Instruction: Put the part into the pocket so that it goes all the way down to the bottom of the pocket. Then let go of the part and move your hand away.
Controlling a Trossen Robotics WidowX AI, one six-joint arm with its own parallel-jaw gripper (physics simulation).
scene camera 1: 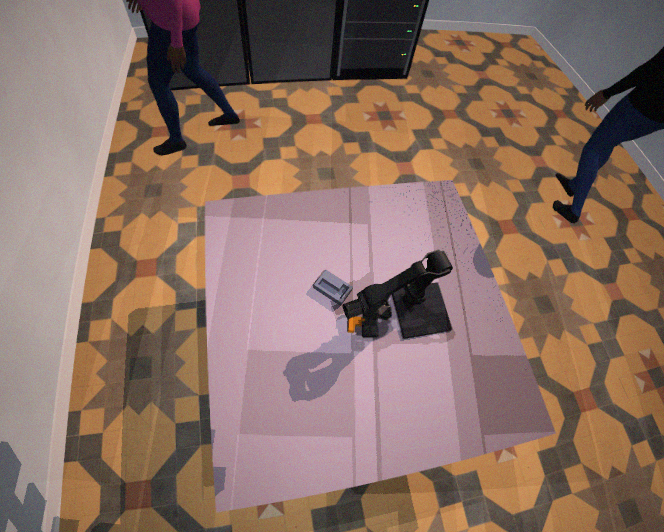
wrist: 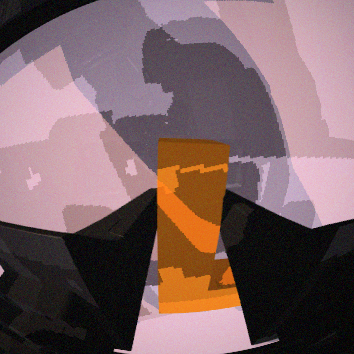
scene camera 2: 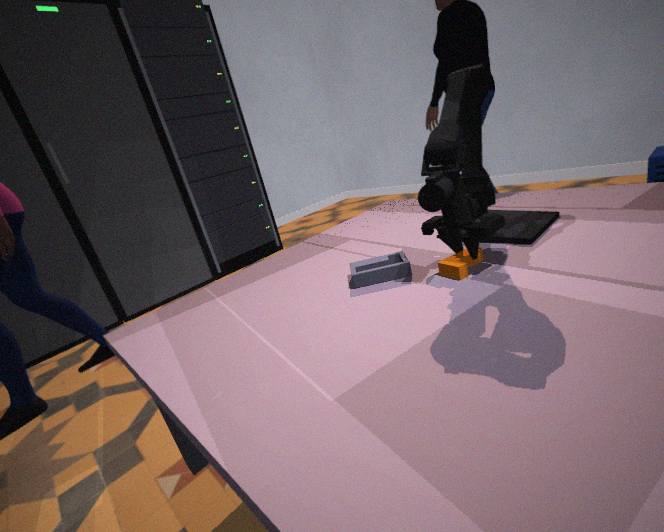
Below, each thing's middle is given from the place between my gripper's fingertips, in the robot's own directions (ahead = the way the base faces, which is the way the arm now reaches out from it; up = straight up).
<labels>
Now: hand 8 cm short of the grey pocket block (scene camera 2: 393, 266), 19 cm to the left of it and 1 cm below it. Round my hand: orange L-shaped block (scene camera 2: 455, 266) (3 cm ahead, 1 cm to the right).
</labels>
